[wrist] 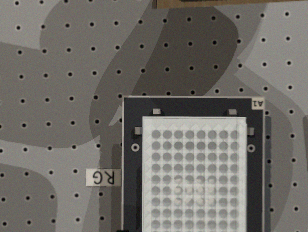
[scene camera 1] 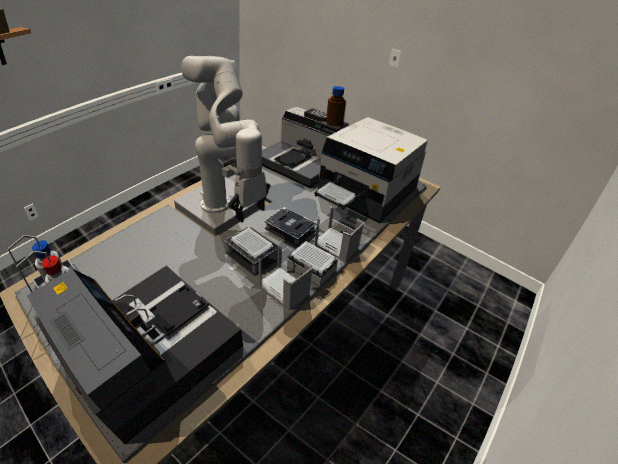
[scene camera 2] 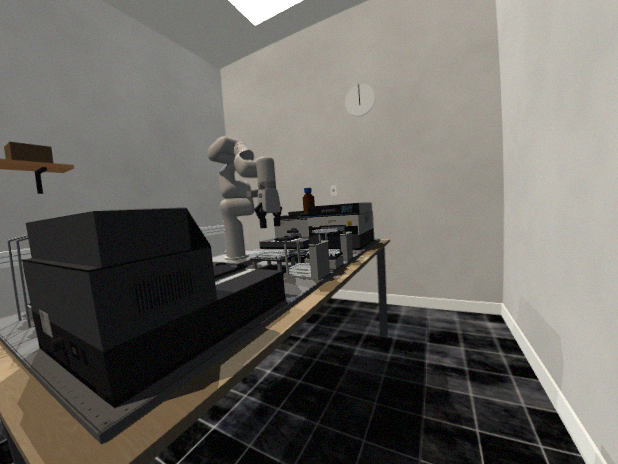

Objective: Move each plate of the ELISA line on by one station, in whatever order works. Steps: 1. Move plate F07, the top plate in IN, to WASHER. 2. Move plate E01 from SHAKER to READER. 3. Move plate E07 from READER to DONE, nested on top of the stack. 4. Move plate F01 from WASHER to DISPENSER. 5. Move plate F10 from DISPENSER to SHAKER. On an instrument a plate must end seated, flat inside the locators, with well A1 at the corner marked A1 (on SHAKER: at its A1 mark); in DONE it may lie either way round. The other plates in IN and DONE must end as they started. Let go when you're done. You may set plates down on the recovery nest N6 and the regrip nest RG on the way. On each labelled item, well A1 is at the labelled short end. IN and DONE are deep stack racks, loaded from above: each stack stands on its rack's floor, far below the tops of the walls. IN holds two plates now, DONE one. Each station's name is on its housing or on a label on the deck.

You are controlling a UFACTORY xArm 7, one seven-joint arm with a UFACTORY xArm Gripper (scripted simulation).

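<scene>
The gripper and a dispenser can be seen in the pictures, and scene camera 2 shows the gripper too.
</scene>
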